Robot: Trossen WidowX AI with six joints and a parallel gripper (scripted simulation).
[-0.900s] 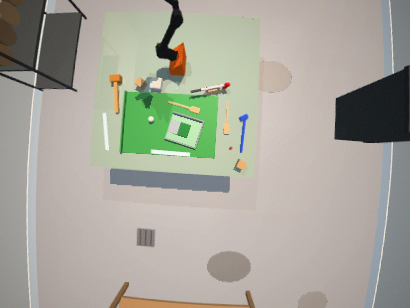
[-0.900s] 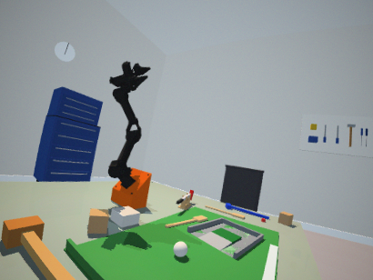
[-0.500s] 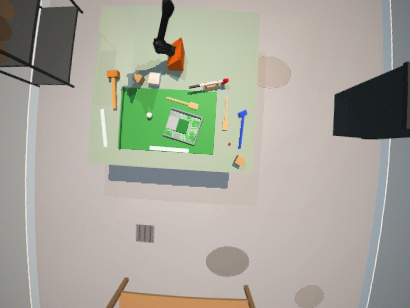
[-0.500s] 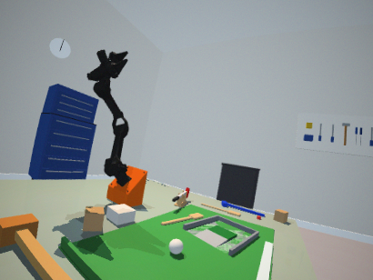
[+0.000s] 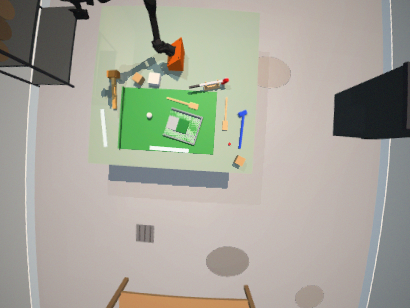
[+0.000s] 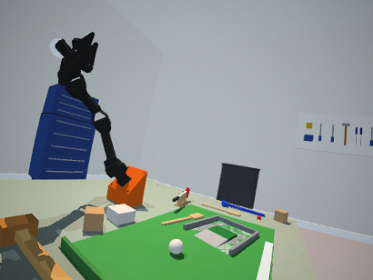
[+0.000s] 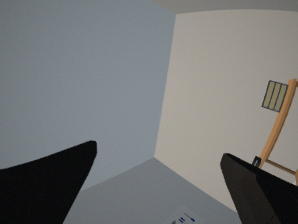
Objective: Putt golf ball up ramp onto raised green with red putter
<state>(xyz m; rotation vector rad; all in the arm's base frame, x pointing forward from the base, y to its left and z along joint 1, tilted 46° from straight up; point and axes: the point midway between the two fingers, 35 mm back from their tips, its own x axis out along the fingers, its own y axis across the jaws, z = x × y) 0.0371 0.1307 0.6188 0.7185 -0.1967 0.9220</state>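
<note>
Now: the white block 63 cm below my gripper tip, 22 cm to the left of it and 6 cm ahead of it. Also, from my gripper tip: white golf ball 63 cm below, 34 cm ahead, 24 cm to the left; then red putter 64 cm to the left, 60 cm below, 3 cm ahead; then blue putter 94 cm to the left, 64 cm below, 30 cm ahead.
</note>
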